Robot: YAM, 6 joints.
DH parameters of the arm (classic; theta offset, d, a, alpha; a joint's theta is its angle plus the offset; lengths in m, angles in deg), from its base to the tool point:
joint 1: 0 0.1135 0.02 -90
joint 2: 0 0 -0.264 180
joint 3: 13.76 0 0.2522 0
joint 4: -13.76 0 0.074 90
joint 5: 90 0 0 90
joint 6: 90 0.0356 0 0
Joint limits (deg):
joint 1: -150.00..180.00
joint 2: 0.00..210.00
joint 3: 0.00..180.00
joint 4: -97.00..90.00
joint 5: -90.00..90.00
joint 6: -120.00..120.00
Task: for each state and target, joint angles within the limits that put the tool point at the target. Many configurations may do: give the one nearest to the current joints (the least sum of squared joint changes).
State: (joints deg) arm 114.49 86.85 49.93 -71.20 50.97 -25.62
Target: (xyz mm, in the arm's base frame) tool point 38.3 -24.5 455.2
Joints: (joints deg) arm 107.73 30.20 87.19 -74.96 54.60 -25.62
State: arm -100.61 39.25 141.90 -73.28 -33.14 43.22
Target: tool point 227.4 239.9 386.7
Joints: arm -129.91 10.57 132.68 -93.64 -35.21 43.22
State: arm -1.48 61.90 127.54 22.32 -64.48 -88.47
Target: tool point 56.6 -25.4 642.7
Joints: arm -49.40 58.61 104.38 16.33 -47.98 -88.47
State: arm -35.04 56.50 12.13 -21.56 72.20 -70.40
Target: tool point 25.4 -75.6 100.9
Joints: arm -45.39 49.98 3.93 -38.07 79.54 -70.40
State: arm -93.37 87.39 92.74 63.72 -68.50 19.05
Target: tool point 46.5 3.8 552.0
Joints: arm -126.28 42.44 76.13 75.77 -81.79 19.05
